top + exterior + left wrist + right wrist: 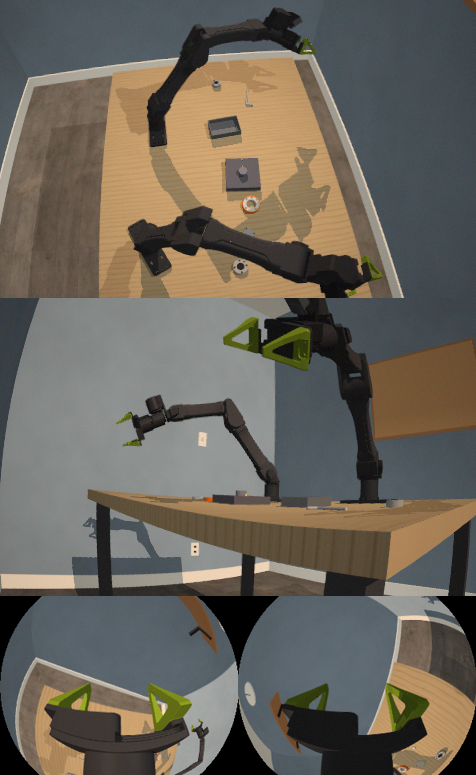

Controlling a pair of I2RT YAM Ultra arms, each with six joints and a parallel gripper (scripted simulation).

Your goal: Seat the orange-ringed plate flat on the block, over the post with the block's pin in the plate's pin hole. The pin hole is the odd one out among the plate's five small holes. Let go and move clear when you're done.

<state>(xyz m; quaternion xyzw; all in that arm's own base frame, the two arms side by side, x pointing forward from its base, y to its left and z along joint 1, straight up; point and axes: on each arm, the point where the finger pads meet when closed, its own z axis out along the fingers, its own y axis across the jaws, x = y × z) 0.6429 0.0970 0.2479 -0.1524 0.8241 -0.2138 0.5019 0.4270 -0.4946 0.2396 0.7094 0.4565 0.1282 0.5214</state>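
Now: the grey block 28 cm behind my right hand, 50 cm to the left of it and 22 cm below it. Also, from my right hand: dark grey tray: 34 cm behind, 69 cm to the left, 23 cm below; then flange: 31 cm behind, 13 cm to the left, 23 cm below.
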